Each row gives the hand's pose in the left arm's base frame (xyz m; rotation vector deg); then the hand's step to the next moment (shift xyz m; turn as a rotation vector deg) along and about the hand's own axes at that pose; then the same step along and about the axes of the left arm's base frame.
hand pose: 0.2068 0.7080 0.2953 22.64 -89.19 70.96
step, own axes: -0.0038 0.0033 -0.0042 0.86 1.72 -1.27
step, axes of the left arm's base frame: 0.0011 0.0037 -0.0053 -0.99 2.07 -0.24
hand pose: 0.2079 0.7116 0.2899 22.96 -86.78 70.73
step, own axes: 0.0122 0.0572 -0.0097 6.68 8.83 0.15
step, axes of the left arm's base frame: -0.0439 0.0355 -0.0181 -9.33 5.76 1.58
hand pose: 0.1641 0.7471 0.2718 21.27 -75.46 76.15
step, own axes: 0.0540 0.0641 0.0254 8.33 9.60 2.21
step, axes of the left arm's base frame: -0.0807 0.0244 0.0237 -11.40 5.08 3.25
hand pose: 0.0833 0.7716 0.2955 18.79 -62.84 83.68
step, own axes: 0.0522 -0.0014 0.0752 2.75 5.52 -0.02
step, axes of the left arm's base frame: -0.0406 -0.0254 0.0780 -5.56 2.64 -0.31
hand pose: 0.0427 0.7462 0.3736 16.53 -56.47 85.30
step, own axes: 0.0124 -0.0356 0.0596 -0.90 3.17 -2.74
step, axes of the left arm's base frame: 0.0079 -0.0384 0.0586 -1.69 1.74 -3.54
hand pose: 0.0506 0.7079 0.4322 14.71 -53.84 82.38
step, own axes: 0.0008 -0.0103 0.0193 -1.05 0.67 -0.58
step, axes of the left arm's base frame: 0.0017 -0.0141 0.0166 -0.24 -0.25 -1.33
